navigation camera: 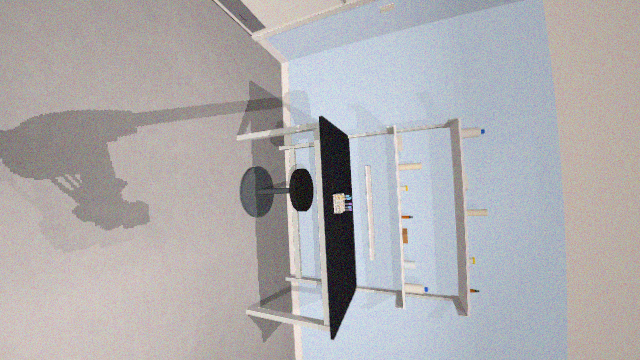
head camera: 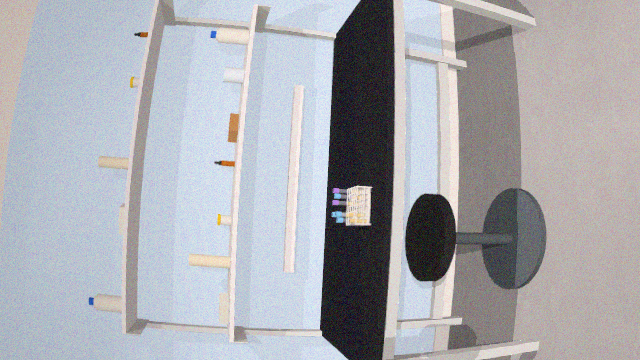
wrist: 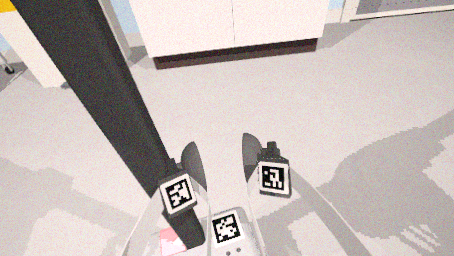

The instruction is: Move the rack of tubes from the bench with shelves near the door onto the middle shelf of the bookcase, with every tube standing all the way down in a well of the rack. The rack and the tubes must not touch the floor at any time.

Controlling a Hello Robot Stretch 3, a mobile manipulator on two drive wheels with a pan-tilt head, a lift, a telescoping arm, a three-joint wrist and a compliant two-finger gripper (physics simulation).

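Places are measured from the robot's base along level axes (x ahead, y left, z up), in millimetres.
Where they show: gripper, fingertip midpoint: (wrist: 222, 154).
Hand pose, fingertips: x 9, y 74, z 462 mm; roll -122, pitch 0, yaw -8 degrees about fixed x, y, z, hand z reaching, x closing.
After its pixels a point has its place.
The white tube rack (head camera: 359, 206) {z 792, x 1517, y -434 mm} (navigation camera: 339, 203) {z 792, x 1538, y -444 mm} stands upright on the black top of the bench with shelves (head camera: 360, 125) {z 762, x 1559, y -773 mm} (navigation camera: 341, 250) {z 762, x 1544, y -836 mm}, between its front and back edges. Both views are turned on their side. Several tubes with purple caps (head camera: 336, 202) {z 870, x 1540, y -450 mm} and light blue caps (head camera: 340, 220) {z 872, x 1489, y -373 mm} stand in the rack; whether each is all the way down is too small to tell. My gripper (wrist: 222, 154) {z 462, x 9, y 74 mm} is open and empty over the floor, with the rack out of its view. The bookcase does not show in these views.
A round stool (head camera: 430, 237) {z 483, x 1568, y -340 mm} (navigation camera: 301, 190) {z 483, x 1561, y -338 mm} stands at the bench's front, slightly left of the rack. Bottles and boxes stand on the lower shelf (head camera: 240, 175) {z 1200, x 1772, y -602 mm} (navigation camera: 400, 200) {z 1219, x 1792, y -511 mm} and upper shelf (head camera: 136, 175) {z 1657, x 1896, y -608 mm} (navigation camera: 460, 200) {z 1657, x 1872, y -548 mm}. A white cabinet (wrist: 230, 25) {z 215, x 283, y 1019 mm} and dark post (wrist: 90, 80) show in the wrist view.
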